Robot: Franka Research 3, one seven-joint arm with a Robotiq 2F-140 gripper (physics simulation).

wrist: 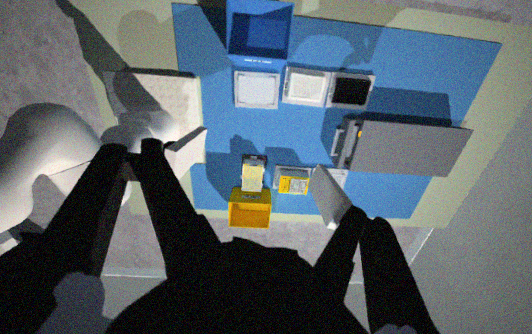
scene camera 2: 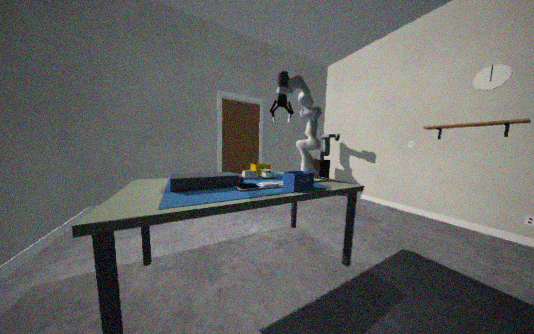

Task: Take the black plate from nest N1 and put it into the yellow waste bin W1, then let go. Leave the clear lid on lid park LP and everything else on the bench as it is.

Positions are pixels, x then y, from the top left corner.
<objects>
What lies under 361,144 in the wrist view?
A grey box-shaped device.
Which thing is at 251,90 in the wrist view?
A clear lid.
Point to a white plate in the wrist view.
At 305,87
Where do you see a black plate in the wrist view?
346,91
</objects>
